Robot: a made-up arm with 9 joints. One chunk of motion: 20 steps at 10 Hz.
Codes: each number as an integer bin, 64 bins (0 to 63) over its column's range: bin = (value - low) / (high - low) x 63, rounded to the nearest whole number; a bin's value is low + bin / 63 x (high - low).
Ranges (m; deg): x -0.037..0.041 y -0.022..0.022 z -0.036..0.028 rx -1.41..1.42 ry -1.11..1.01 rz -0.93..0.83
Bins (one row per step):
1: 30 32 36 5 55 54
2: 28 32 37 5 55 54
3: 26 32 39 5 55 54
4: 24 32 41 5 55 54
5: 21 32 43 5 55 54
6: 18 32 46 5 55 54
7: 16 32 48 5 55 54
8: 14 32 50 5 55 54
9: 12 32 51 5 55 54
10: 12 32 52 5 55 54
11: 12 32 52 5 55 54
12: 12 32 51 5 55 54
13: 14 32 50 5 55 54
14: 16 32 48 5 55 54
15: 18 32 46 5 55 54
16: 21 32 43 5 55 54
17: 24 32 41 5 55 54
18: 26 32 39 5 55 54
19: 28 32 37 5 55 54
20: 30 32 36 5 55 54
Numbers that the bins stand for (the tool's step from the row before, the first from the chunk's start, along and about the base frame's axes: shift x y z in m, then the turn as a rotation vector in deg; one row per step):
1: 0.00014 0.00035 0.00057 -1.185 0.741 0.579
2: -0.00233 0.00035 0.00159 -1.185 0.741 0.579
3: -0.00481 0.00035 0.00362 -1.185 0.741 0.579
4: -0.00729 0.00035 0.00565 -1.185 0.741 0.579
5: -0.01100 0.00035 0.00768 -1.185 0.741 0.579
6: -0.01471 0.00035 0.01073 -1.185 0.741 0.579
7: -0.01719 0.00035 0.01276 -1.185 0.741 0.579
8: -0.01967 0.00035 0.01479 -1.185 0.741 0.579
9: -0.02214 0.00035 0.01581 -1.185 0.741 0.579
10: -0.02214 0.00035 0.01683 -1.185 0.741 0.579
11: -0.02214 0.00035 0.01683 -1.185 0.741 0.579
12: -0.02214 0.00035 0.01581 -1.185 0.741 0.579
13: -0.01967 0.00035 0.01479 -1.185 0.741 0.579
14: -0.01719 0.00035 0.01276 -1.185 0.741 0.579
15: -0.01471 0.00035 0.01073 -1.185 0.741 0.579
16: -0.01100 0.00035 0.00768 -1.185 0.741 0.579
17: -0.00729 0.00035 0.00565 -1.185 0.741 0.579
18: -0.00481 0.00035 0.00362 -1.185 0.741 0.579
19: -0.00233 0.00035 0.00159 -1.185 0.741 0.579
20: 0.00014 0.00035 0.00057 -1.185 0.741 0.579

